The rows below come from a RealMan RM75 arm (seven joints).
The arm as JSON. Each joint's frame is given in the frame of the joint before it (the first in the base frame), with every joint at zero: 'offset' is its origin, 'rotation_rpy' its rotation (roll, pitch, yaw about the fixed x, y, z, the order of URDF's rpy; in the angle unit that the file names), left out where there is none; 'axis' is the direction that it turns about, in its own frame. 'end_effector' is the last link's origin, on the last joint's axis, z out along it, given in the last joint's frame.
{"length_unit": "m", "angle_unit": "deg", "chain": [
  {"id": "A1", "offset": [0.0, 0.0, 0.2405], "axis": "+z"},
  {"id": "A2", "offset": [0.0, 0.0, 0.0], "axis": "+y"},
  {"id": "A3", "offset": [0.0, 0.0, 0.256], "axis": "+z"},
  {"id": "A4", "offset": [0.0, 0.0, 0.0], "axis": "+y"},
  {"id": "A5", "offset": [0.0, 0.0, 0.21], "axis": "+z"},
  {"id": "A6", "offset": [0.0, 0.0, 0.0], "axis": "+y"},
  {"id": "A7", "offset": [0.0, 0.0, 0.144], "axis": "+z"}
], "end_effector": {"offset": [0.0, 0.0, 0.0]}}
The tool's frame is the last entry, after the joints.
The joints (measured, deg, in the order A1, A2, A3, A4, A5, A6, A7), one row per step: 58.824, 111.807, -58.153, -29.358, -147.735, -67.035, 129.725; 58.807, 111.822, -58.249, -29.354, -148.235, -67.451, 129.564; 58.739, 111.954, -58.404, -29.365, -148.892, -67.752, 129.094; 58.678, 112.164, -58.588, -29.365, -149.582, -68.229, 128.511; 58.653, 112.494, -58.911, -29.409, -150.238, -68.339, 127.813; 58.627, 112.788, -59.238, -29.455, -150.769, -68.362, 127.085; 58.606, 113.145, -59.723, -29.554, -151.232, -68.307, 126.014; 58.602, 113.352, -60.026, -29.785, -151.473, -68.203, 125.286; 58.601, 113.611, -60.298, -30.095, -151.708, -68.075, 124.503; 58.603, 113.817, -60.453, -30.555, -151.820, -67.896, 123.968; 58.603, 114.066, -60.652, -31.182, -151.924, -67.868, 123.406; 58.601, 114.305, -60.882, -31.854, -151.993, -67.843, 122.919
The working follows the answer.
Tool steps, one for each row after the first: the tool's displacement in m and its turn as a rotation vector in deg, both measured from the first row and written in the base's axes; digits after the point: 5 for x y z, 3 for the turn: 0.00127, -0.00129, -0.00013, -0.563, -0.576, 0.057; 0.00298, -0.00292, -0.00105, -1.268, -1.385, 0.424; 0.00460, -0.00531, -0.00274, -2.272, -2.220, 0.841; 0.00547, -0.00709, -0.00521, -3.117, -3.125, 1.614; 0.00614, -0.00851, -0.00741, -3.852, -3.938, 2.440; 0.00634, -0.00991, -0.01015, -4.737, -4.863, 3.707; 0.00573, -0.01006, -0.01129, -5.122, -5.426, 4.714; 0.00466, -0.01010, -0.01265, -5.483, -5.946, 5.834; 0.00283, -0.00932, -0.01317, -5.486, -6.229, 6.812; 0.00035, -0.00868, -0.01377, -5.586, -6.510, 7.904; -0.00235, -0.00795, -0.01424, -5.632, -6.767, 8.970
Tool pose at each row, in the base's axes (x y z in m, rotation vector in deg; rounded; the steps above come from the unrounded poses): 0.19695, 0.45145, -0.00096, -146.084, 55.023, -18.844; 0.19821, 0.45016, -0.00110, -146.382, 54.776, -19.861; 0.19993, 0.44852, -0.00201, -146.826, 54.044, -21.161; 0.20155, 0.44614, -0.00370, -147.535, 53.246, -22.653; 0.20242, 0.44436, -0.00617, -148.195, 51.934, -24.041; 0.20308, 0.44294, -0.00837, -148.801, 50.570, -25.236; 0.20328, 0.44154, -0.01111, -149.630, 48.571, -26.527; 0.20267, 0.44139, -0.01226, -150.069, 47.030, -27.149; 0.20160, 0.44134, -0.01361, -150.531, 45.348, -27.668; 0.19978, 0.44212, -0.01413, -150.729, 43.936, -27.723; 0.19729, 0.44276, -0.01473, -151.038, 42.373, -27.796; 0.19460, 0.44350, -0.01520, -151.290, 40.852, -27.813

